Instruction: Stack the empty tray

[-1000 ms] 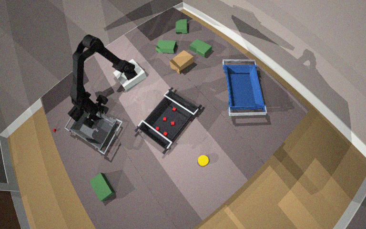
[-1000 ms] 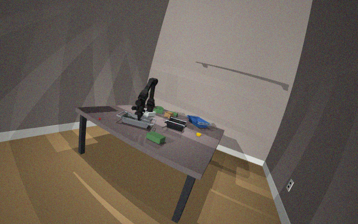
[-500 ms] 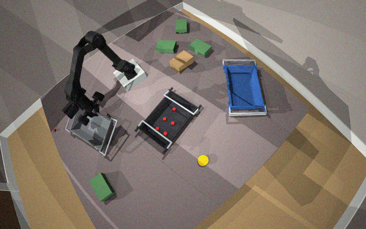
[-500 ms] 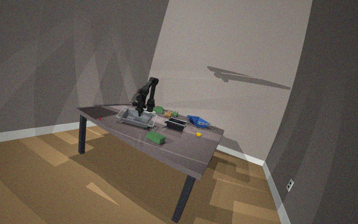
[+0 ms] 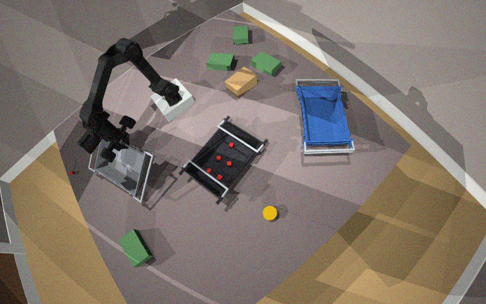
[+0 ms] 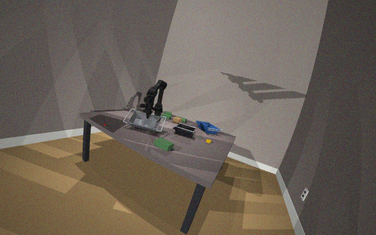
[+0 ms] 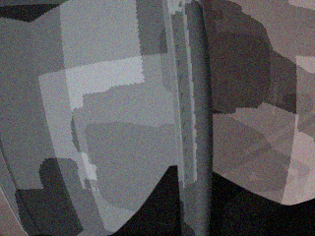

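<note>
The grey tray lies 70 mm to the right of my gripper tip and 40 mm ahead of it. Also, from my gripper tip: yellow disc: 520 mm ahead, 320 mm to the left, 80 mm below; orange block: 560 mm to the left, 60 mm below, 10 mm behind.
</note>
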